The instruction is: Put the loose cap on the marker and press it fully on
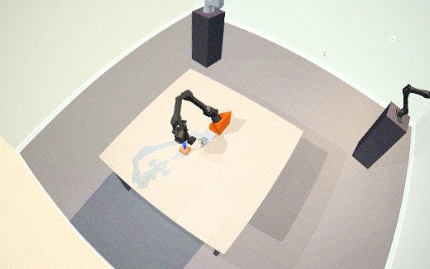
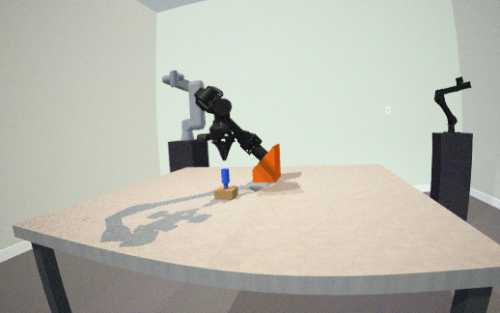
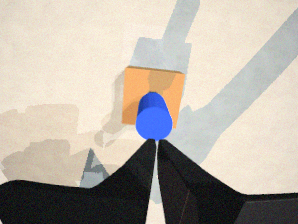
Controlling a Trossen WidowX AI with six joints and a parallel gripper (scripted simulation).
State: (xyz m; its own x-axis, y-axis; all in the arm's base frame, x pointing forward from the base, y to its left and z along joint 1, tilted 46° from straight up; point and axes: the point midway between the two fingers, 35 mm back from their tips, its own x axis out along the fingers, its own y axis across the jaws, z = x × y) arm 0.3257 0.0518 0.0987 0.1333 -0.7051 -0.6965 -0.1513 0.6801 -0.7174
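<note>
Now: the blue cap 60 mm below my gripper tip. Also, from my gripper tip: tan holder block (120 mm below).
</note>
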